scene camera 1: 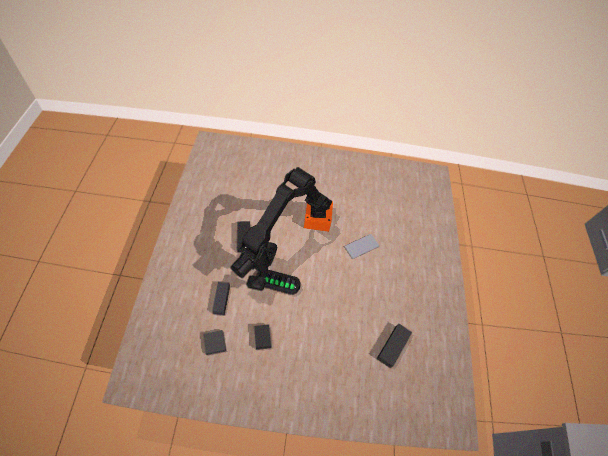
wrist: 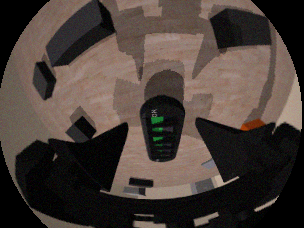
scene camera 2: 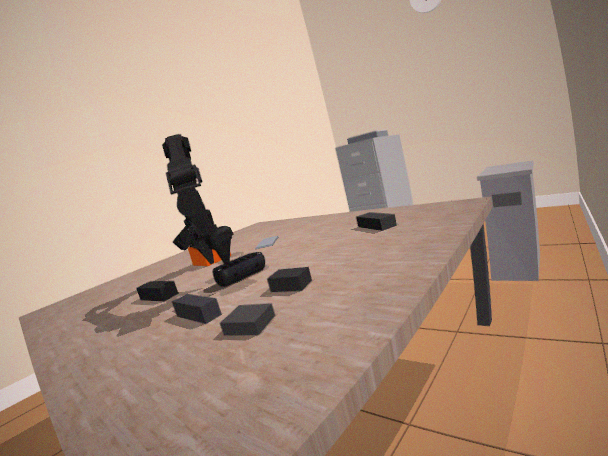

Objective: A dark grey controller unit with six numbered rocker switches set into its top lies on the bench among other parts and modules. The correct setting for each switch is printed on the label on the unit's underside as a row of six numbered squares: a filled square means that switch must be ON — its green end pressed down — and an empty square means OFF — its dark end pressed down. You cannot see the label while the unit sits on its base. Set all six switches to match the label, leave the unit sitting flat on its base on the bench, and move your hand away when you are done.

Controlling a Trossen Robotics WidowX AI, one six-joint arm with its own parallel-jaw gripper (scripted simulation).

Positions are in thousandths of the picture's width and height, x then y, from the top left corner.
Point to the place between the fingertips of my gripper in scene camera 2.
363, 580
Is my gripper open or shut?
Open.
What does my gripper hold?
Nothing.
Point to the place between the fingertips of my gripper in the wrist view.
535, 542
